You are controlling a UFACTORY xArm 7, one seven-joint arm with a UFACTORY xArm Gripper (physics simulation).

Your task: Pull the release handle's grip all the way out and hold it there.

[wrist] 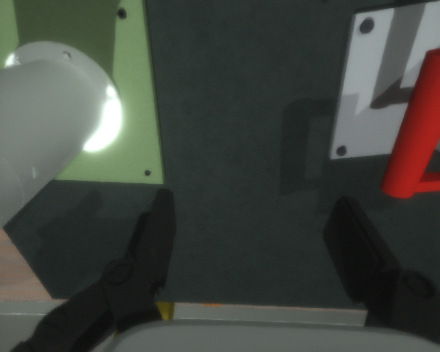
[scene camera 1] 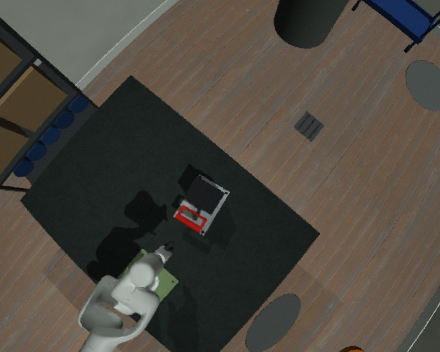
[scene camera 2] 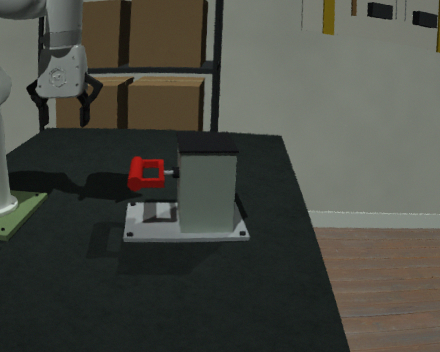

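The release handle's red grip (scene camera 1: 190, 226) (scene camera 2: 135, 174) (wrist: 417, 130) is a rectangular loop with a thick round bar on its outer side. A short rod (scene camera 2: 169, 172) joins it to a pale grey-green housing (scene camera 2: 207, 192) with a black top. The housing stands on a white base plate (scene camera 2: 160, 231) (wrist: 372, 50), and the grip hangs above that plate. My gripper (scene camera 2: 65, 122) (wrist: 252, 212) is open and empty, its fingers pointing down. It is apart from the grip, to its left and higher in the second scene view. In the wrist view the grip lies beyond the right finger.
The dark table top (scene camera 1: 260, 225) (scene camera 2: 200, 310) carries the handle unit and the arm's green mounting plate (scene camera 1: 167, 285) (scene camera 2: 25, 215) (wrist: 137, 125). A shelf rack (scene camera 2: 217, 65) with cardboard boxes (scene camera 2: 167, 105) stands behind the table in the second scene view.
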